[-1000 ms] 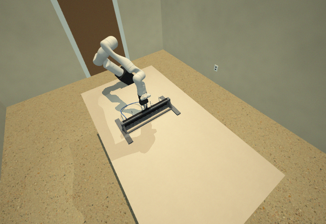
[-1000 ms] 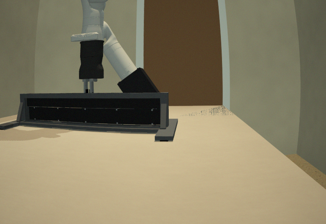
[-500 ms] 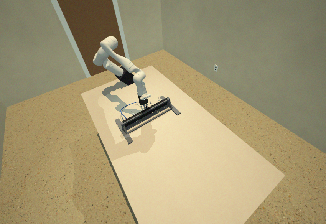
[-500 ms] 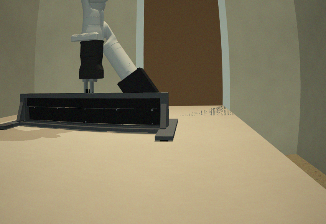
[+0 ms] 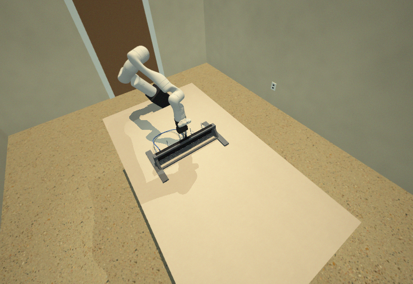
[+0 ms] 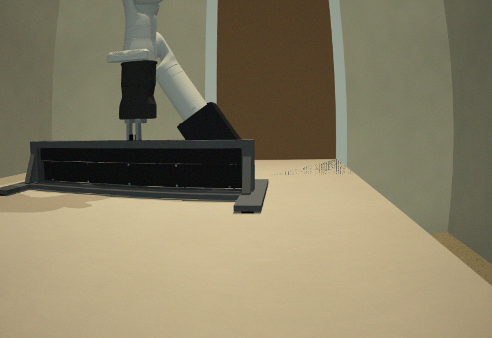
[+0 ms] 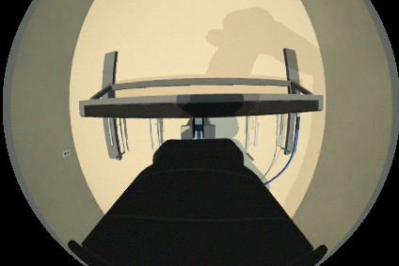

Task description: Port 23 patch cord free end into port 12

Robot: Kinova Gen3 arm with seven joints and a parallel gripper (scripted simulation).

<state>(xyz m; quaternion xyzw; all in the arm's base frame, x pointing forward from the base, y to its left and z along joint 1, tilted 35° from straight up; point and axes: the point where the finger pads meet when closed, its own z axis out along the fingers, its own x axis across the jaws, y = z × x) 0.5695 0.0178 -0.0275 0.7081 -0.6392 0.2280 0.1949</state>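
Right now my hand is 1 cm short of the plug and 1 cm above it.
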